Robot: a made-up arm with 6 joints.
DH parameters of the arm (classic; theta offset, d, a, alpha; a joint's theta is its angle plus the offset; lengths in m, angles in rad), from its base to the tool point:
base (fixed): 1.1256 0 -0.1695 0
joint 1: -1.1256 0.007 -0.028 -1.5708
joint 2: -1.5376 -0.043 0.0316 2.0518
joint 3: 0 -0.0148 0.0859 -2.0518
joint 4: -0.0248 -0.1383 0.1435 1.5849
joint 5: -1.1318 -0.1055 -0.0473 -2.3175
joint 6: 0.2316 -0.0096 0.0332 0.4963
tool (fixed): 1.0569 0.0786 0 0
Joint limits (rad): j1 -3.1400..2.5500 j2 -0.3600..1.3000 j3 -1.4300..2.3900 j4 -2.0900..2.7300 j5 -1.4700..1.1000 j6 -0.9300..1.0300
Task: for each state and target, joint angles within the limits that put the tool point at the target. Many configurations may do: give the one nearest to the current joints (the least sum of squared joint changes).
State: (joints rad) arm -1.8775 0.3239 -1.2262 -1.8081 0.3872 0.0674
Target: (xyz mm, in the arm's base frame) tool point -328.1 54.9 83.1
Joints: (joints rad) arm -1.9183 0.0972 -1.4300 -1.6373 0.3016 0.1820
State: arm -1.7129 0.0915 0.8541 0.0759 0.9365 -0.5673
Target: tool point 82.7 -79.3 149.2
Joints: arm -1.4481 -0.0800 1.5045 -0.0344 1.0943 -0.8008
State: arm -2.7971 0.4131 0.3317 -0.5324 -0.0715 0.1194
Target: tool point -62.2 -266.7 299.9
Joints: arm -2.7243 0.5084 0.8490 -0.5281 0.4028 -0.1948
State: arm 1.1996 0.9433 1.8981 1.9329 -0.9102 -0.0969
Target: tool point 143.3 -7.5 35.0
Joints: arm 0.9991 1.0121 1.5508 1.9575 -1.0468 -0.1388
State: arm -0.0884 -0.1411 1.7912 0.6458 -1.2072 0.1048
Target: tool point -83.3 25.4 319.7
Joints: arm -0.3625 -0.1218 1.3409 0.2740 -1.2295 -0.1859
